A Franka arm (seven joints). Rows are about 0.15 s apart.
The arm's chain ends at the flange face. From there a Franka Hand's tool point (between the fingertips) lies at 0.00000 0.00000 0.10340 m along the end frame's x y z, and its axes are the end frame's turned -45 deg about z.
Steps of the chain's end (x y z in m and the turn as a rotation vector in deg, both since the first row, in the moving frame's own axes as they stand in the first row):
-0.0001 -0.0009 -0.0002 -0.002 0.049 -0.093
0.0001 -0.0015 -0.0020 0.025 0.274 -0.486
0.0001 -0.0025 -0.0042 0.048 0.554 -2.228
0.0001 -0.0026 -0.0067 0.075 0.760 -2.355
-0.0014 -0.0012 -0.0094 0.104 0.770 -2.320
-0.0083 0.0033 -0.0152 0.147 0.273 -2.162
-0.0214 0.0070 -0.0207 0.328 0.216 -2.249
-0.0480 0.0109 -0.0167 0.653 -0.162 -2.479
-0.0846 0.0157 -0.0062 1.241 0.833 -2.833
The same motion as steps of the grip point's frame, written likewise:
0.0006 -0.0006 -0.0002 -0.036 0.033 -0.093
0.0015 -0.0007 -0.0020 -0.176 0.211 -0.486
0.0026 -0.0011 -0.0042 -0.358 0.426 -2.228
0.0030 -0.0009 -0.0067 -0.484 0.590 -2.355
0.0010 -0.0010 -0.0094 -0.471 0.618 -2.320
-0.0077 -0.0034 -0.0152 -0.089 0.297 -2.162
-0.0194 -0.0103 -0.0207 0.079 0.385 -2.249
-0.0410 -0.0273 -0.0167 0.576 0.347 -2.479
-0.0683 -0.0493 -0.0062 0.288 1.467 -2.833

